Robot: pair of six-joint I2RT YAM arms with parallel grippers.
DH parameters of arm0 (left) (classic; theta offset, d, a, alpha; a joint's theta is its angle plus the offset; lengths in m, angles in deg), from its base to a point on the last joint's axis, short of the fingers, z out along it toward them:
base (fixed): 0 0 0 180
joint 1: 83.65 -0.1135 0.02 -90
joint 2: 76.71 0 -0.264 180
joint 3: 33.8 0 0.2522 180
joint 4: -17.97 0 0.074 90
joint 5: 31.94 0 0 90
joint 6: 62.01 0.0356 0 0
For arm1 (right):
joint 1: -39.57 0.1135 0.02 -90
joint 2: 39.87 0 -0.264 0
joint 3: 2.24 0 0.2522 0
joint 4: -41.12 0 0.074 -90
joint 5: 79.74 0 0 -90
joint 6: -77.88 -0.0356 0 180
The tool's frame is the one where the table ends.
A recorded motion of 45 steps. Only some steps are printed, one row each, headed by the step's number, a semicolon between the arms.
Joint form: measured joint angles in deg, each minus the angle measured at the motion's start. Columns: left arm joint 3, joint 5, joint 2, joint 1, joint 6, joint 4; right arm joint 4, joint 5, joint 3, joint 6, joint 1, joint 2.
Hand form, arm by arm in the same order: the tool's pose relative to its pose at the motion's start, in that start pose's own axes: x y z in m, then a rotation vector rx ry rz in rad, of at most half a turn. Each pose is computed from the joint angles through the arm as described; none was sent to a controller.
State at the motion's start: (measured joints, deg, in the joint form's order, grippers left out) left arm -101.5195 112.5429 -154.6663 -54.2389 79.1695 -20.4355; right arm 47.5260 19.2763 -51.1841 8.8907 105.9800 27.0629
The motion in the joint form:
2: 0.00 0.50 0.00 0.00 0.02 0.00; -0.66 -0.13 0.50 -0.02 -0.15 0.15
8: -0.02 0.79 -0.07 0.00 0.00 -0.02; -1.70 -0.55 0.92 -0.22 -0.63 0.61
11: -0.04 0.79 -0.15 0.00 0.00 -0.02; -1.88 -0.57 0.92 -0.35 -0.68 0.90
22: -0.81 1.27 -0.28 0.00 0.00 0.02; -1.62 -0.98 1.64 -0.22 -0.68 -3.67
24: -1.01 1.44 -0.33 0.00 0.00 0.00; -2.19 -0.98 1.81 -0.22 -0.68 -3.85
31: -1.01 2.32 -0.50 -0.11 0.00 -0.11; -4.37 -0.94 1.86 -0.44 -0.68 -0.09
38: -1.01 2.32 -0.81 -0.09 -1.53 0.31; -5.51 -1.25 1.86 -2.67 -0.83 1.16
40: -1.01 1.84 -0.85 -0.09 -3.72 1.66; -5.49 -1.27 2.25 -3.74 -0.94 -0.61
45: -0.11 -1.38 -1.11 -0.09 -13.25 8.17; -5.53 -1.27 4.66 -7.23 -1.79 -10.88
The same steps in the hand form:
2: -0.0002 -0.0002 0.0000 0.0055 -0.0068 0.0003; 0.0023 0.0004 0.0009 0.0001 0.0000 0.0014
8: -0.0002 -0.0002 0.0002 0.0092 -0.0103 -0.0010; 0.0048 -0.0004 0.0029 0.0012 -0.0019 0.0088
11: 0.0000 0.0000 0.0004 0.0097 -0.0099 -0.0019; 0.0053 -0.0002 0.0040 0.0009 0.0000 0.0111
22: -0.0036 0.0021 -0.0005 0.0096 -0.0207 0.0079; -0.0013 -0.0050 -0.0119 0.0165 -0.0604 0.0178
24: -0.0044 0.0026 -0.0007 0.0105 -0.0238 0.0097; -0.0017 -0.0053 -0.0125 0.0201 -0.0698 0.0192
31: -0.0038 0.0026 -0.0006 0.0206 -0.0338 0.0050; 0.0038 -0.0011 0.0008 0.0106 -0.0433 0.0190
38: -0.0031 0.0037 0.0004 0.0205 -0.0342 -0.0200; 0.0051 -0.0004 0.0051 0.0062 -0.0426 0.0586
40: -0.0041 0.0056 0.0005 0.0058 -0.0359 -0.0394; 0.0031 -0.0026 -0.0009 0.0149 -0.0642 0.0813
45: -0.0043 0.0131 0.0023 -0.0704 -0.0357 -0.1308; -0.0043 -0.0145 -0.0357 0.0675 -0.1901 0.1655

